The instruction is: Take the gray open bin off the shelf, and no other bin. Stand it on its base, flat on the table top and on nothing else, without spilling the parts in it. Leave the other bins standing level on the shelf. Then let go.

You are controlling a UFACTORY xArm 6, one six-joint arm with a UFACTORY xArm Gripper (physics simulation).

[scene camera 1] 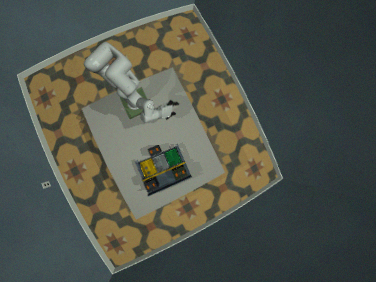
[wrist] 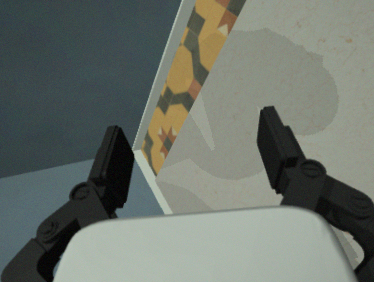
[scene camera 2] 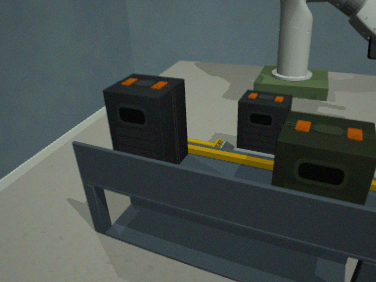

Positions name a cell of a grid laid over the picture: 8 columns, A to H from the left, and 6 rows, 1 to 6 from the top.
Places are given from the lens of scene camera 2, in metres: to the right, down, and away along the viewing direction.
black case (scene camera 2: F3): 0.13, -0.05, 0.58
black case (scene camera 2: D3): -0.05, -0.03, 0.39
